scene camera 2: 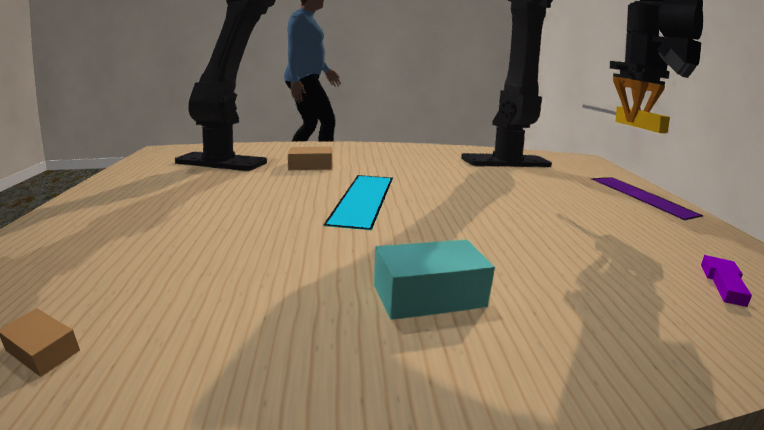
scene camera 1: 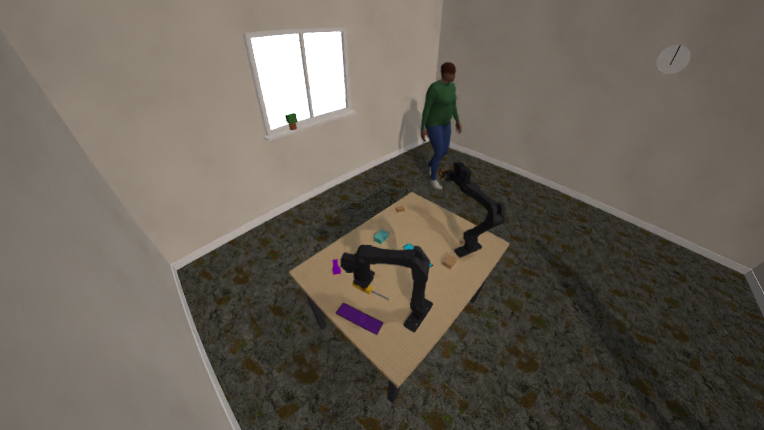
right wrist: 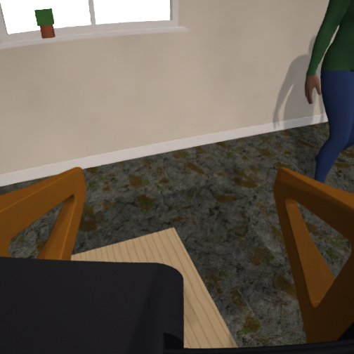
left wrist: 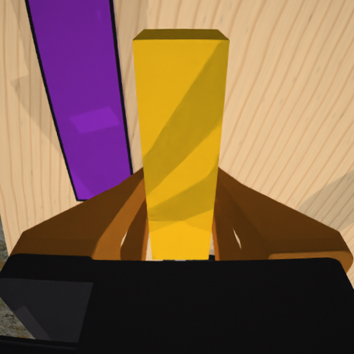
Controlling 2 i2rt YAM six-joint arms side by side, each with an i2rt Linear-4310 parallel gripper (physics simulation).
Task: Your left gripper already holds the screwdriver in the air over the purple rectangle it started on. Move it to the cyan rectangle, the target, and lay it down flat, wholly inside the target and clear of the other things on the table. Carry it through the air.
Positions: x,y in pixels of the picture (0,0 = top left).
Scene:
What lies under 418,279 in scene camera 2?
A teal block.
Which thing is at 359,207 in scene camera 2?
A cyan rectangle.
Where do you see a purple rectangle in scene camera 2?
At 683,213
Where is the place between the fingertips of my left gripper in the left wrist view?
180,176

